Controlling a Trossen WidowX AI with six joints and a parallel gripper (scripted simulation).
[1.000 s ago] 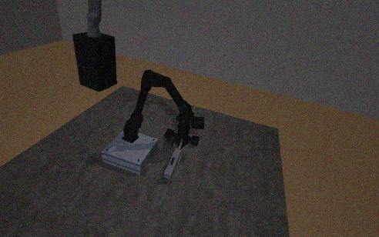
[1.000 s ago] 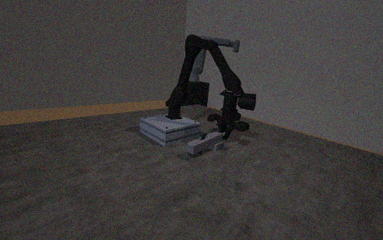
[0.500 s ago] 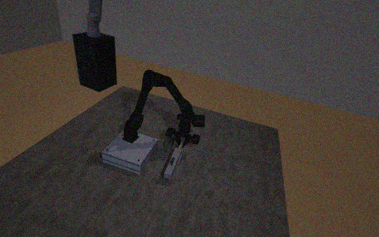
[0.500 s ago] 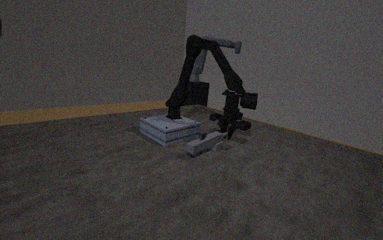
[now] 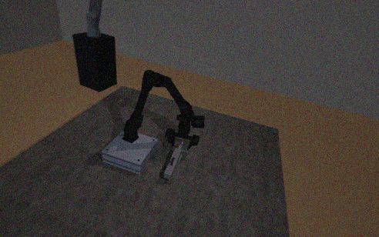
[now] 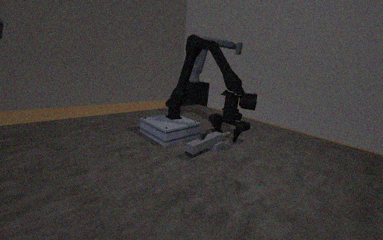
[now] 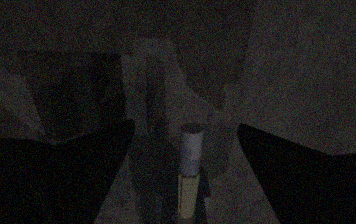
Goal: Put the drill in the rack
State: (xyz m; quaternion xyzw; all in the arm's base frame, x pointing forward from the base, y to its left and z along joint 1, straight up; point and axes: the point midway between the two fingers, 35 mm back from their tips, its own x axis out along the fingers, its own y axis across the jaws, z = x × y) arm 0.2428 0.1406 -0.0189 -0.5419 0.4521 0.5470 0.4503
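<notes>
Right now my gripper tip is 1 cm short of the drill, 5 cm to the left of it and 3 cm below it. Round my gripper tip: dark key 3 cm ahead, 17 cm to the right, 3 cm above; grey fixture block 3 cm ahead, 15 cm to the right, 2 cm above.
</notes>
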